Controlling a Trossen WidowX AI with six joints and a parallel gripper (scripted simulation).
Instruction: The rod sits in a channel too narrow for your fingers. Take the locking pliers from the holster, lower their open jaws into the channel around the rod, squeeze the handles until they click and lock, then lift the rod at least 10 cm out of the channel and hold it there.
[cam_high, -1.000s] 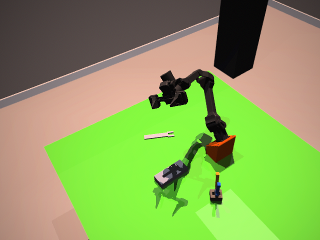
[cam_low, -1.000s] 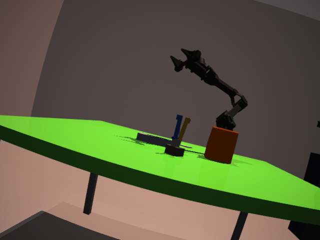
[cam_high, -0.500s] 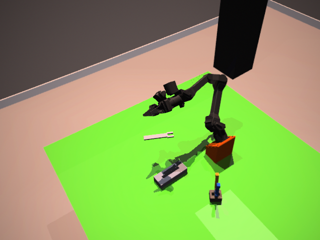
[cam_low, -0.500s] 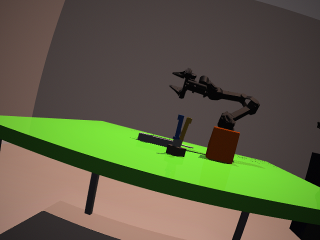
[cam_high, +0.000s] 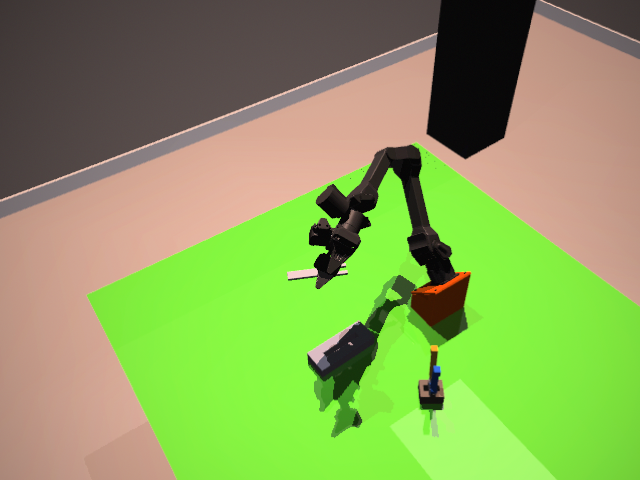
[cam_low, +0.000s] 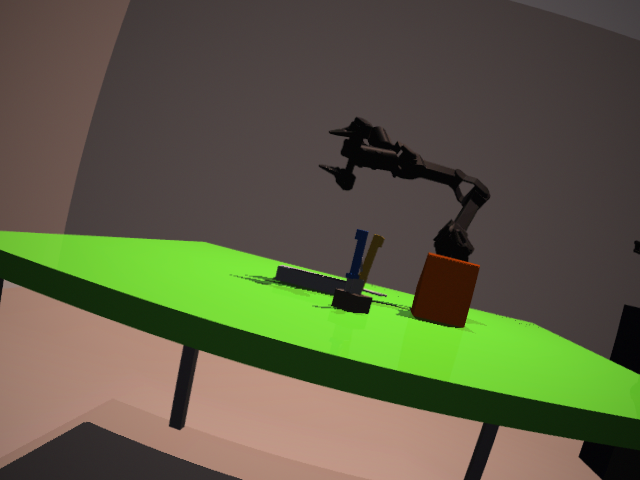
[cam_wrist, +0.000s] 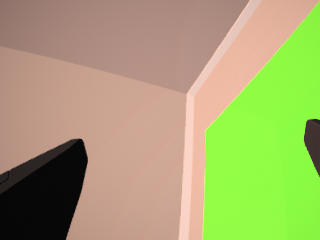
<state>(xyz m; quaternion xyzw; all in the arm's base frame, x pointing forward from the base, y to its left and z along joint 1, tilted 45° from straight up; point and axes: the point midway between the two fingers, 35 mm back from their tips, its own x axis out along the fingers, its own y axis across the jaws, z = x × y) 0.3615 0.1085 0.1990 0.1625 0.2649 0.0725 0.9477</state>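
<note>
Right now the small dark holster is 150 mm behind my gripper tip, 240 mm to the left of it and 330 mm below it. Round my gripper tip: grey channel block (50 mm behind, 320 mm below); then light grey rod (50 mm behind, 330 mm below).
</note>
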